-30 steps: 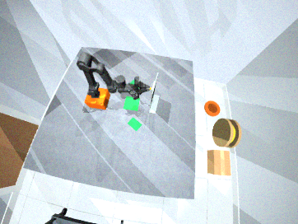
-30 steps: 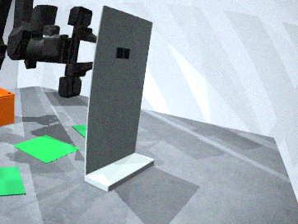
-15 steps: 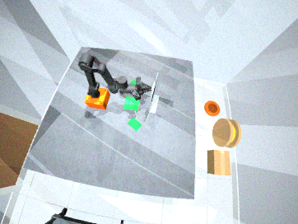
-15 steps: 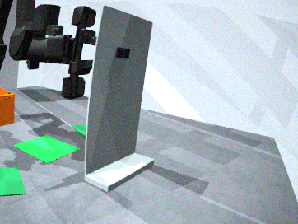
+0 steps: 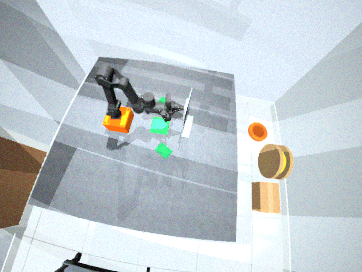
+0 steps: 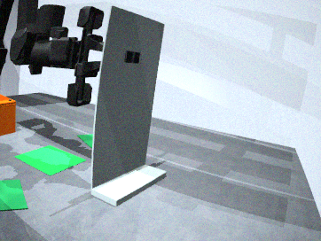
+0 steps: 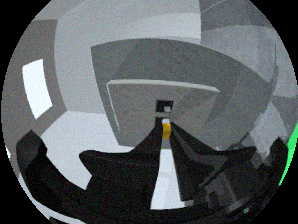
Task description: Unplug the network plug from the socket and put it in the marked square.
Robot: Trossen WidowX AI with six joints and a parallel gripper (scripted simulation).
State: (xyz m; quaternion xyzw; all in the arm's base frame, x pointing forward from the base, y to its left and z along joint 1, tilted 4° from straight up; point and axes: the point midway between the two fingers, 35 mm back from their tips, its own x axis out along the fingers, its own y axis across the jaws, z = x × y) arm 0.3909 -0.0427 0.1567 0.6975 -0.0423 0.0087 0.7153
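The green marked square lies 220 mm below my gripper tip and 150 mm behind it. Round my gripper tip: upright grey panel 80 mm below, 20 mm ahead, 10 mm to the right; then yellow plug right at my gripper tip.
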